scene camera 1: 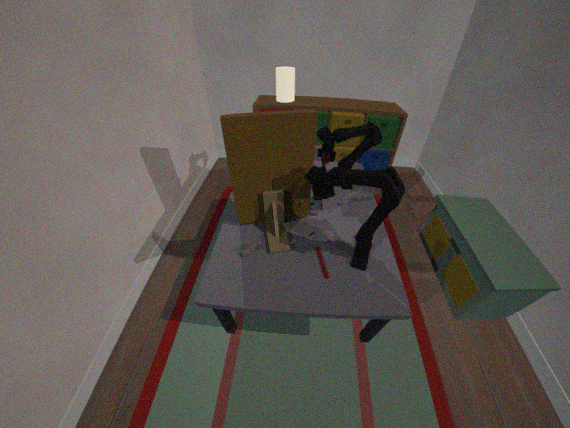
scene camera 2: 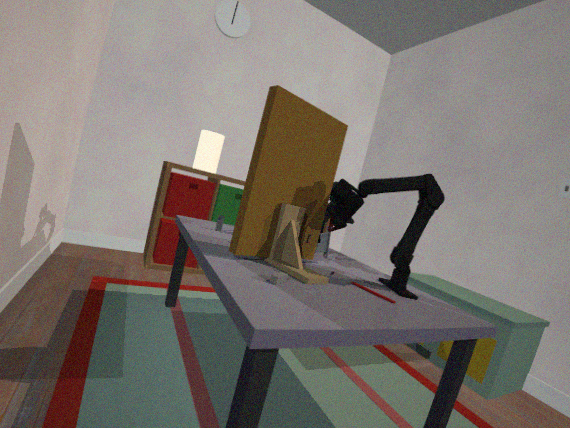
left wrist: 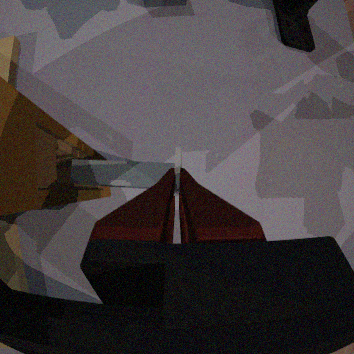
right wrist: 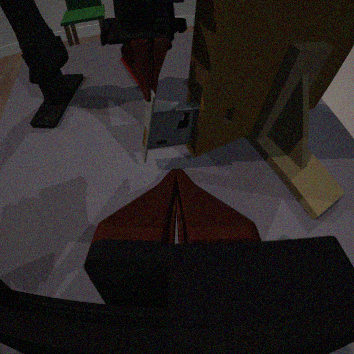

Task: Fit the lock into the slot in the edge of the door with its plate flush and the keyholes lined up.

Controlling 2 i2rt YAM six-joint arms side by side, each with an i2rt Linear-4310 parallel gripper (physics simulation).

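Places are measured from the left arm's base along level axes (x ahead, y left, z up), in centimetres.
Pixels of known places: left gripper, between the fingertips: [scene camera 2: 329,230] [left wrist: 176,176] [right wrist: 150,100]; right gripper, between the fingertips: [right wrist: 176,176]; left arm's base, origin of its link: [scene camera 1: 361,252] [scene camera 2: 396,289] [right wrist: 58,99]; right arm's base, origin of its link: [left wrist: 287,8].
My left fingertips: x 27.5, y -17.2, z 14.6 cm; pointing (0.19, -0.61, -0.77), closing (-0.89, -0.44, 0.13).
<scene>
For each thing: its top centre in the pictures, then the offset to it from my left fingertips. "spot": a spot on its surface instead. Level surfaces: height alone.
- brown door, centre of its top: [scene camera 2: 312,107] [scene camera 1: 269,112] dx +22.0, dy +12.7, dz +43.4 cm
- grey lock, centre of its top: [left wrist: 126,169] [right wrist: 170,86] [scene camera 2: 324,225] [scene camera 1: 316,192] dx +2.7, dy +1.1, dz +1.9 cm
- lock's keyhole, a spot on its surface: [right wrist: 183,120] spot: dx +4.7, dy +2.4, dz -5.6 cm
- table, height of its surface: dz -14.7 cm
- red rod, centre of its top: [scene camera 2: 372,291] [scene camera 1: 322,261] dx -10.7, dy +29.7, dz -14.0 cm
- small grey piece, centre of its top: [scene camera 2: 280,274] [scene camera 1: 247,250] dx +23.5, dy +38.5, dz -12.4 cm
The brown door [scene camera 1: 270,160] [scene camera 2: 300,160] [left wrist: 25,150] [right wrist: 270,30] stands upright, with a keyhole [scene camera 2: 308,238] [right wrist: 230,114] low in its face. My left gripper [left wrist: 176,176] [right wrist: 150,100] is shut on the plate of the grey lock [scene camera 2: 325,243] [left wrist: 125,173] [right wrist: 167,129]. The lock is upright, its body pointing at the slot. Its inner end is at the door's edge; how far it enters is hard to tell. The plate stands off that edge, and the lock's keyhole [right wrist: 183,120] lies outside the door. My right gripper [right wrist: 176,176] is shut and empty, apart from door and lock.
A wooden foot [scene camera 1: 279,244] [scene camera 2: 310,275] [right wrist: 320,190] braces the door on the table [scene camera 1: 300,300] [scene camera 2: 350,320]. A red rod [scene camera 1: 323,263] [scene camera 2: 373,292] and a small grey piece [scene camera 1: 246,252] [scene camera 2: 271,280] lie near it. A green cabinet [scene camera 1: 495,245] [scene camera 2: 525,335] stands beside the table.
</scene>
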